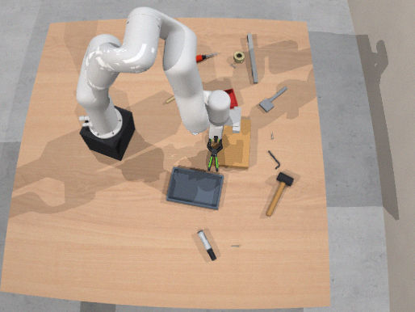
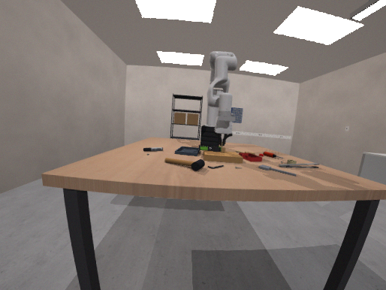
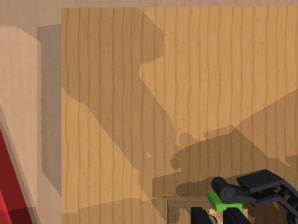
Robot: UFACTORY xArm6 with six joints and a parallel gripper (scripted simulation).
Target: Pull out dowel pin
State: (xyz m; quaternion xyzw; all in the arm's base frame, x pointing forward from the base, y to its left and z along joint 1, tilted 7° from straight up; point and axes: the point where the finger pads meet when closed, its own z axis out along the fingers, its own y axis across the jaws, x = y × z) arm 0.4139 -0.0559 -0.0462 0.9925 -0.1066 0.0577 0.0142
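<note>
The dowel pin lies 20 mm below my hand. The rest, counted from my hand: small wooden block: 50 mm below; red tray: 170 mm to the left, 80 mm below, 40 mm ahead; dark grey tray: 180 mm to the right, 110 mm behind, 80 mm below.
</note>
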